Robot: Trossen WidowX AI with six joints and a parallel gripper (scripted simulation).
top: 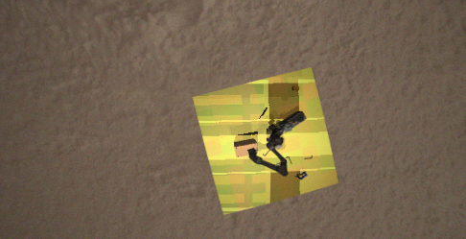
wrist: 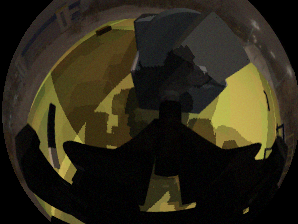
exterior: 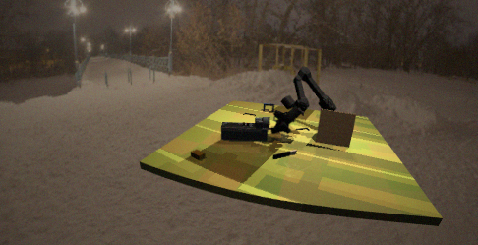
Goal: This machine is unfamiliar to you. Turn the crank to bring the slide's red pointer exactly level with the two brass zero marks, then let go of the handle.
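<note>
Right now the grey block is 70 mm behind my gripper tip and 160 mm to the right of it. Also, from my gripper tip: black stick: 100 mm behind, 190 mm to the left, 30 mm below; crank handle: 20 mm behind, 30 mm above; red pointer: 140 mm ahead, 10 mm to the left, 50 mm above.
</note>
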